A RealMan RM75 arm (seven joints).
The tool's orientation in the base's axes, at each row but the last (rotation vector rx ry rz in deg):
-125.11, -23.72, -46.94
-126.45, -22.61, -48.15
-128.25, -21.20, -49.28
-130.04, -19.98, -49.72
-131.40, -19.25, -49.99
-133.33, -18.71, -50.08
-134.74, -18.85, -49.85
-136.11, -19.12, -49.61
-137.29, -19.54, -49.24
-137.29, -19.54, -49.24
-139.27, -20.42, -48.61
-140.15, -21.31, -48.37
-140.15, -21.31, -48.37
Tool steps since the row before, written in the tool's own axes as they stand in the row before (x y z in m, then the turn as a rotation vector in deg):
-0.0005, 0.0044, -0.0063, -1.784, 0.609, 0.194
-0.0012, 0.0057, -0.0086, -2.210, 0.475, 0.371
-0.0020, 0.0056, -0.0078, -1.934, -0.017, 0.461
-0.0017, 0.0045, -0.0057, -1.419, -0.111, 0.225
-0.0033, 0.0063, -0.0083, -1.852, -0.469, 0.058
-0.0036, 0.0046, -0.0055, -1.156, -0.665, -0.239
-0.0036, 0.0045, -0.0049, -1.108, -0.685, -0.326
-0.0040, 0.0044, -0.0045, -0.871, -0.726, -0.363
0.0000, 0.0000, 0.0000, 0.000, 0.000, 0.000
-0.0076, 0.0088, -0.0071, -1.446, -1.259, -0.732
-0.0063, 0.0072, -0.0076, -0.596, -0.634, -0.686
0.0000, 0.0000, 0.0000, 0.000, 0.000, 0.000
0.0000, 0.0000, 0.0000, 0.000, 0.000, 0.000
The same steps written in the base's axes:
-0.0008, -0.0076, 0.0005, -0.926, -0.321, -1.622
-0.0019, -0.0102, 0.0007, -1.229, -0.111, -1.930
-0.0025, -0.0095, 0.0000, -1.218, 0.307, -1.541
-0.0020, -0.0072, -0.0002, -0.994, 0.221, -1.019
-0.0038, -0.0102, -0.0006, -1.559, 0.379, -1.039
-0.0035, -0.0071, -0.0013, -1.271, 0.351, -0.313
-0.0033, -0.0066, -0.0014, -1.287, 0.314, -0.220
-0.0035, -0.0064, -0.0017, -1.143, 0.333, -0.025
0.0000, 0.0000, 0.0000, 0.000, 0.000, 0.000
-0.0058, -0.0116, -0.0041, -1.984, 0.519, 0.063
-0.0057, -0.0107, -0.0019, -1.055, 0.091, 0.325
0.0000, 0.0000, 0.0000, 0.000, 0.000, 0.000
0.0000, 0.0000, 0.0000, 0.000, 0.000, 0.000

